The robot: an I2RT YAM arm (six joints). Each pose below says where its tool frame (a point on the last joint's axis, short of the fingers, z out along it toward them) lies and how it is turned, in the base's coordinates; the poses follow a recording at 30 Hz.
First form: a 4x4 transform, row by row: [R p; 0 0 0 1], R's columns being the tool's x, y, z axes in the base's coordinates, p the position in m. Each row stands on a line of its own.
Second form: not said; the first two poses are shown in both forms.
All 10 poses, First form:
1:
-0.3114, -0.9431, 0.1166, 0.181
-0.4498, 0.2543, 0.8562, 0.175
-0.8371, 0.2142, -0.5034, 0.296
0, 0, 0, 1
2:
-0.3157, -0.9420, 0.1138, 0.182
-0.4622, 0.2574, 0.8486, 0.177
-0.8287, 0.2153, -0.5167, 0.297
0, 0, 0, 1
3:
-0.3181, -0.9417, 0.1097, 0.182
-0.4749, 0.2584, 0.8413, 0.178
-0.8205, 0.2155, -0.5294, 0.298
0, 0, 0, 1
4:
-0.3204, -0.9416, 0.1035, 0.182
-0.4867, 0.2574, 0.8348, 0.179
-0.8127, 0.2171, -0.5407, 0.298
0, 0, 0, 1
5:
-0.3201, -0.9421, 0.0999, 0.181
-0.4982, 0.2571, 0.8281, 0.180
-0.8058, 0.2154, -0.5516, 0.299
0, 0, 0, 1
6:
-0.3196, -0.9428, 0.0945, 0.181
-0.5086, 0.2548, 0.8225, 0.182
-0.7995, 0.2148, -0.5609, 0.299
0, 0, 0, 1
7:
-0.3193, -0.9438, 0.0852, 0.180
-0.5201, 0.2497, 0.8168, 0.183
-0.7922, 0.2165, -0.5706, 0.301
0, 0, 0, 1
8:
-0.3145, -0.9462, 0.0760, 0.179
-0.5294, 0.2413, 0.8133, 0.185
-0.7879, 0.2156, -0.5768, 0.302
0, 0, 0, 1
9:
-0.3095, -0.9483, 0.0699, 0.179
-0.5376, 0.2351, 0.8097, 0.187
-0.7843, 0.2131, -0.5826, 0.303
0, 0, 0, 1
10:
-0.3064, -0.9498, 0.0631, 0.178
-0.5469, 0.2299, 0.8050, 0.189
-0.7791, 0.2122, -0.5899, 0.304
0, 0, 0, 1
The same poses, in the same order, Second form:
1: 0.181, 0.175, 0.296, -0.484, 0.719, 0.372, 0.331
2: 0.182, 0.177, 0.297, -0.486, 0.723, 0.368, 0.326
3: 0.182, 0.178, 0.298, -0.488, 0.726, 0.364, 0.321
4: 0.182, 0.179, 0.298, -0.491, 0.728, 0.361, 0.315
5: 0.181, 0.180, 0.299, -0.494, 0.730, 0.358, 0.310
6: 0.181, 0.182, 0.299, -0.497, 0.731, 0.355, 0.306
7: 0.180, 0.183, 0.301, -0.500, 0.731, 0.353, 0.300
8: 0.179, 0.185, 0.302, -0.505, 0.730, 0.352, 0.296
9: 0.179, 0.187, 0.303, -0.509, 0.729, 0.351, 0.293
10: 0.178, 0.189, 0.304, -0.513, 0.729, 0.349, 0.289
